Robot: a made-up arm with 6 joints. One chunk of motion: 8 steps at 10 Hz.
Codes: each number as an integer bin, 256 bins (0 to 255) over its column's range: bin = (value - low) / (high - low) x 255, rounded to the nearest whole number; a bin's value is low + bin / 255 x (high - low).
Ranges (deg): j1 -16..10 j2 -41..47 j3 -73..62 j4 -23..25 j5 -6..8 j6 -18..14
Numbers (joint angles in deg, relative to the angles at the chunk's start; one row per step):
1: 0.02 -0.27 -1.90 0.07 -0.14 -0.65
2: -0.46 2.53 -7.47 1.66 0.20 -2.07
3: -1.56 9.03 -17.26 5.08 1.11 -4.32
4: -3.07 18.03 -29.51 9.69 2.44 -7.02
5: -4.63 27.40 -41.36 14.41 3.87 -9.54
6: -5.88 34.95 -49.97 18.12 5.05 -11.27
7: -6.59 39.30 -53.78 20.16 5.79 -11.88
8: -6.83 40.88 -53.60 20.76 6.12 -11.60
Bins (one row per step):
1: 157 118 134 123 107 138
2: 152 126 124 131 113 127
3: 142 145 105 149 130 109
4: 127 171 82 174 154 87
5: 112 198 60 199 180 67
6: 99 220 44 218 201 54
7: 92 233 36 229 215 49
8: 90 237 37 232 221 51

